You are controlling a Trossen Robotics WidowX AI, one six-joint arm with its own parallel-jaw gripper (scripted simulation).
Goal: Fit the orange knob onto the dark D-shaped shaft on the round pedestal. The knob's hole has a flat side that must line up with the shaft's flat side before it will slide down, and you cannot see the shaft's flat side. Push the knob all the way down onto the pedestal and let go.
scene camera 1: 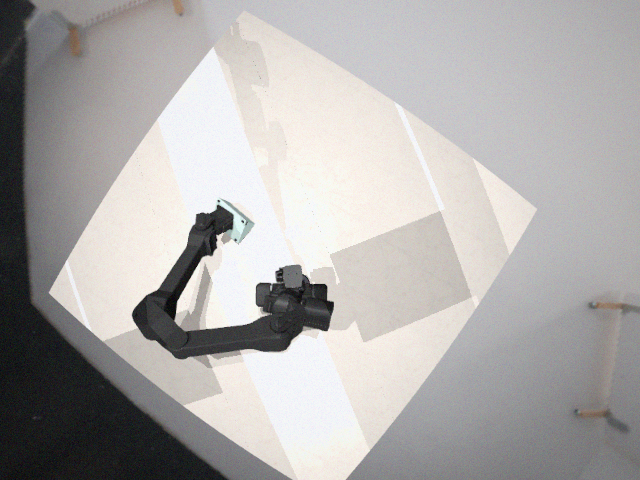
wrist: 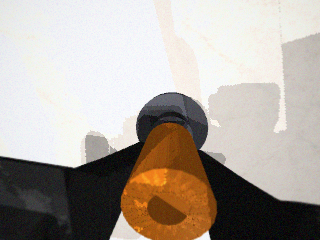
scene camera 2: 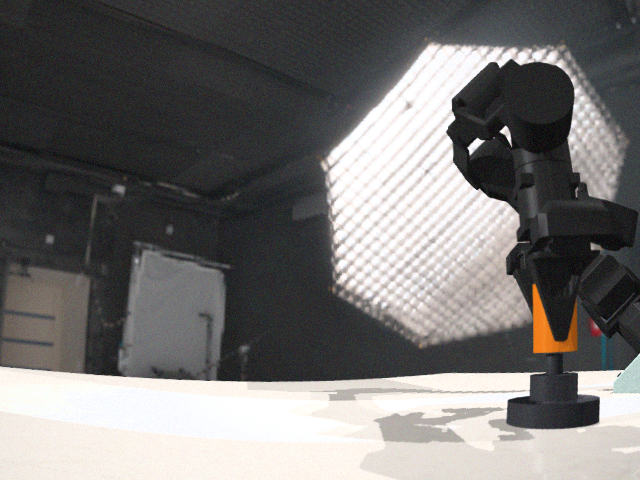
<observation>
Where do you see a round pedestal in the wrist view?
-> At 171,107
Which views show the gripper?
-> Scene camera 1, the wrist view and scene camera 2: all of them.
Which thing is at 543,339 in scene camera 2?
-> An orange knob.
</observation>
